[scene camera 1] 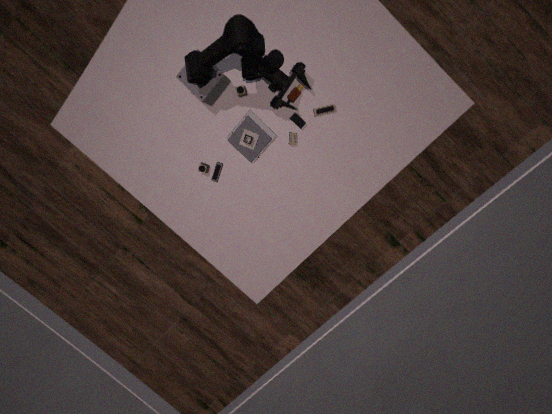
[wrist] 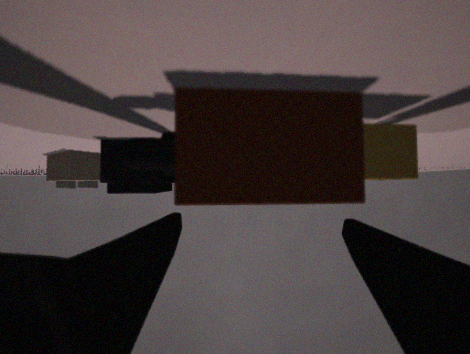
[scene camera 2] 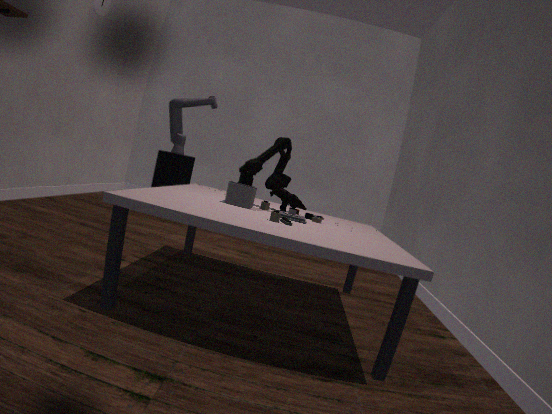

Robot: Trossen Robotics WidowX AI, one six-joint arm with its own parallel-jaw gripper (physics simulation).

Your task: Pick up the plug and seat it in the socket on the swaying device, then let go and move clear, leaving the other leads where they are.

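The plug has an orange-brown body (scene camera 1: 294,94) (wrist: 270,147) and a yellow end (scene camera 1: 300,87) (wrist: 391,151); it lies low at the table. My gripper (scene camera 1: 303,99) (wrist: 261,223) is open and holds nothing. From above, its fingers stand wide at either side of the plug; in the wrist view the brown body shows just beyond and above the fingertips. The device is a grey square plate (scene camera 1: 265,136) left of and below the gripper in scene camera 1, with a pale block and dark-ringed socket (scene camera 1: 248,139) at its middle. Small details in scene camera 2 are unclear.
A black block (scene camera 1: 298,120) (wrist: 137,162) and a pale piece (scene camera 1: 293,139) (wrist: 73,166) lie near the plug. A dark strip (scene camera 1: 325,110) lies to the right. A round-topped piece (scene camera 1: 203,168) and another strip (scene camera 1: 217,171) lie beyond the plate; another round-topped piece (scene camera 1: 242,90) lies near the arm base.
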